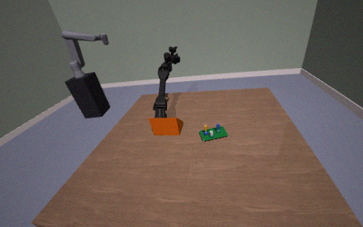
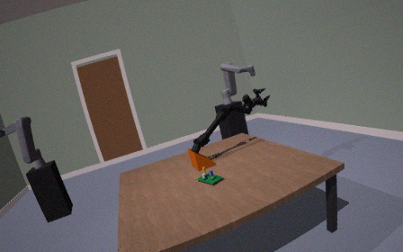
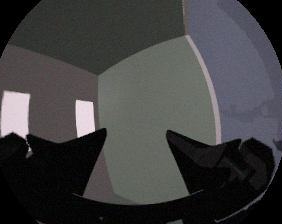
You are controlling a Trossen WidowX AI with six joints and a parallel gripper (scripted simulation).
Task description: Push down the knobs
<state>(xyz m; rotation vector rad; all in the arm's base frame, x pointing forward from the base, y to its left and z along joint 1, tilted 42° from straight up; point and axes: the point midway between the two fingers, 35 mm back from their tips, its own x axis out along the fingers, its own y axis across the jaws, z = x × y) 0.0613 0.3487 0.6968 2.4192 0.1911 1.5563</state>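
Now: gripper tip 82 cm to the left of the blue knob, 34 cm above it and 25 cm short of it.
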